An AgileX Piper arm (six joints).
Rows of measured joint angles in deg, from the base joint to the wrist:
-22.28, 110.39, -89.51, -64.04, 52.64, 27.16
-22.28, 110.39, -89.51, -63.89, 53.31, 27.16
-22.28, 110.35, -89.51, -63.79, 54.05, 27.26
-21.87, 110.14, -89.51, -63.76, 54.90, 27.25
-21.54, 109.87, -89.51, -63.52, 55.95, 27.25
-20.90, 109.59, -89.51, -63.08, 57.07, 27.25
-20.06, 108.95, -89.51, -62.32, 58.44, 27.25
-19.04, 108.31, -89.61, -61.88, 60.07, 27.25
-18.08, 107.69, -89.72, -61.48, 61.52, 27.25
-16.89, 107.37, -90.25, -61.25, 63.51, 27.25
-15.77, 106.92, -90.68, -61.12, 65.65, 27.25
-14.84, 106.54, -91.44, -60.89, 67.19, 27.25
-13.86, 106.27, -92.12, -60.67, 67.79, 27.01
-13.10, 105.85, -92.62, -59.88, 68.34, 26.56
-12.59, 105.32, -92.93, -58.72, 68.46, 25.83
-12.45, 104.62, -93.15, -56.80, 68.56, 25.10
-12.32, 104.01, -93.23, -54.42, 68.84, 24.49
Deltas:
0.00, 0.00, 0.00, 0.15, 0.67, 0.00
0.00, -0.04, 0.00, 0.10, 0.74, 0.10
0.41, -0.21, 0.00, 0.03, 0.85, -0.01
0.33, -0.27, 0.00, 0.24, 1.05, 0.00
0.64, -0.28, 0.00, 0.44, 1.12, 0.00
0.84, -0.64, 0.00, 0.76, 1.37, 0.00
1.02, -0.64, -0.10, 0.44, 1.63, 0.00
0.96, -0.62, -0.11, 0.40, 1.45, 0.00
1.19, -0.32, -0.53, 0.23, 1.99, 0.00
1.12, -0.45, -0.43, 0.13, 2.14, 0.00
0.93, -0.38, -0.76, 0.23, 1.54, 0.00
0.98, -0.27, -0.68, 0.22, 0.60, -0.24
0.76, -0.42, -0.50, 0.79, 0.55, -0.45
0.51, -0.53, -0.31, 1.16, 0.12, -0.73
0.14, -0.70, -0.22, 1.92, 0.10, -0.73
0.13, -0.61, -0.08, 2.38, 0.28, -0.61

